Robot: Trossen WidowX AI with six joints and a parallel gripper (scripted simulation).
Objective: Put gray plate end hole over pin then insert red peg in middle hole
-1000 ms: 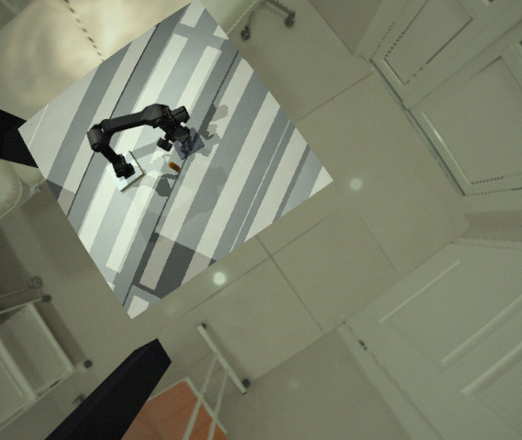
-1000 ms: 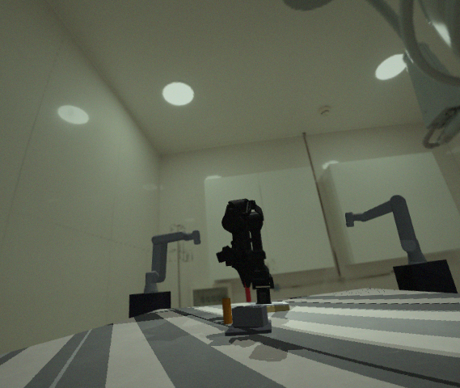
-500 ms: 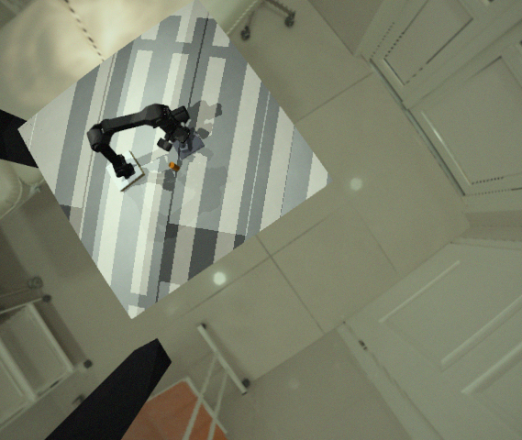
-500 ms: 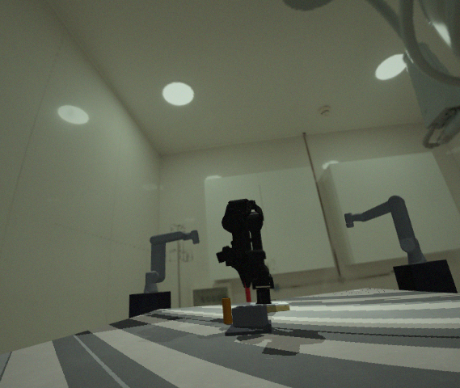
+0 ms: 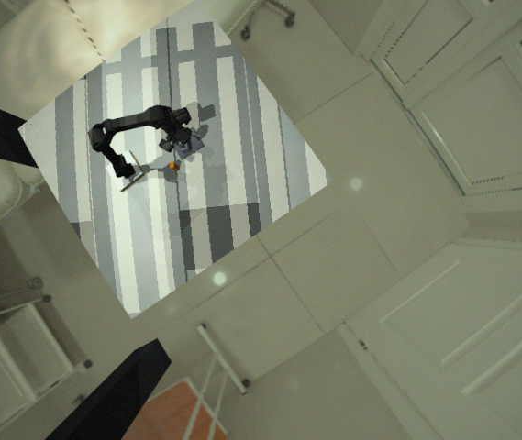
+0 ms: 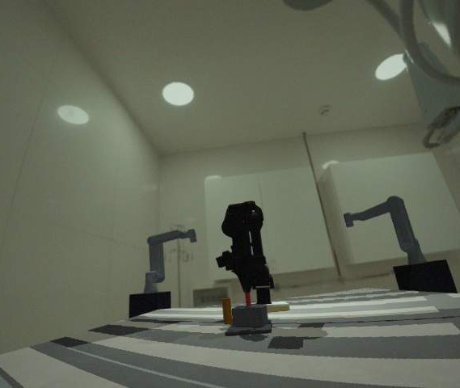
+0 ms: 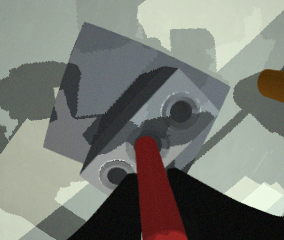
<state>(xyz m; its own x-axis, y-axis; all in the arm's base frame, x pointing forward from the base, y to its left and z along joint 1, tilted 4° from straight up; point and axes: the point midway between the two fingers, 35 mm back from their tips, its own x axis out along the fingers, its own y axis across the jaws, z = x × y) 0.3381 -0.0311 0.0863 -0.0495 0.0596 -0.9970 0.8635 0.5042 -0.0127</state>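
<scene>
The red peg lies right at my gripper tip. Also, from my gripper tip: gray plate: 5 cm below; then base: 9 cm below, 1 cm to the left, 1 cm ahead; then orange cylinder: 11 cm behind, 9 cm to the right, 6 cm below.
</scene>
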